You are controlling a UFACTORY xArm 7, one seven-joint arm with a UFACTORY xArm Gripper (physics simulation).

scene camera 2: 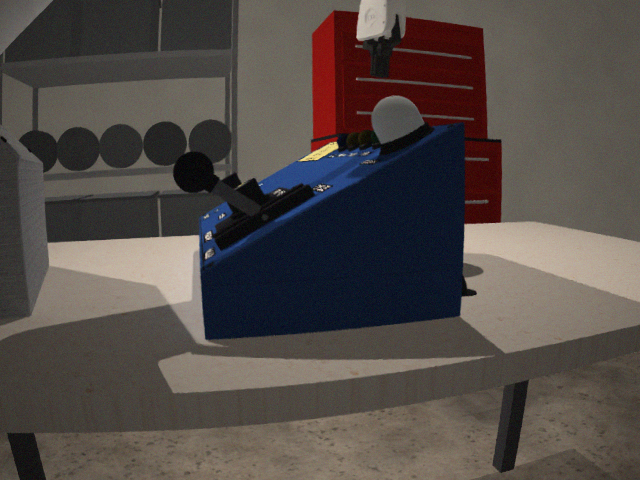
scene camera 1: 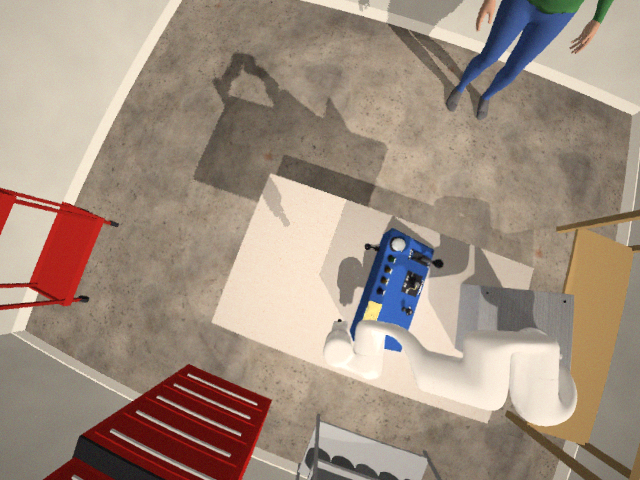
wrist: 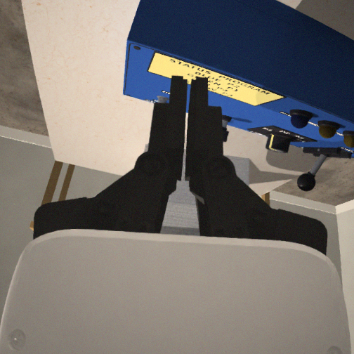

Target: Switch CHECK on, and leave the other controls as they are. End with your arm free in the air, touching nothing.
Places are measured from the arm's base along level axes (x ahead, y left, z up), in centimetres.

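Where they show: gripper, fingertip midpoint: (scene camera 2: 379, 76).
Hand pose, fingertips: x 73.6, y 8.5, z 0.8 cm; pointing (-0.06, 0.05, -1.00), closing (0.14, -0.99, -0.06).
Observation:
Each offset is from my fingertips to the top centre of the thing. "spot": to the spot under its first point. Level surfaces: height alone.
The blue control box (scene camera 1: 394, 315) (scene camera 2: 336, 258) (wrist: 240, 30) stands on the table with a sloped face. It carries a yellow label @(spot: dy -8.3, dx -13.3, dz -14.2 cm) (scene camera 1: 372, 310) (scene camera 2: 319, 151) (wrist: 260, 95), coloured lamps, a white dome @(spot: dy -36.8, dx -17.5, dz -9.9 cm) (scene camera 1: 397, 244) (scene camera 2: 397, 118), a black selector knob (wrist: 278, 142) and a ball-ended lever (scene camera 1: 437, 263) (scene camera 2: 193, 171) (wrist: 306, 181). A small toggle @(dy -10.5, dx -29.1, dz -17.5 cm) (scene camera 1: 407, 310) shows near the label, partly behind a finger in the wrist view. I cannot read the word CHECK. My gripper (scene camera 2: 379, 75) (wrist: 187, 97) is shut and empty, in the air above the box's height; its tips overlap the label in the wrist view.
The arm (scene camera 1: 480, 369) crosses over one end of the box. A grey block (scene camera 1: 555, 310) (scene camera 2: 23, 232) stands on the table @(dz -31.6 cm) (scene camera 1: 268, 258) (scene camera 2: 547, 258). A black lever @(spot: dy -36.1, dx -8.7, dz -29.7 cm) (scene camera 1: 368, 246) sticks out at the box's back. A red drawer cabinet (scene camera 1: 206, 403) (scene camera 2: 403, 93) stands beyond.

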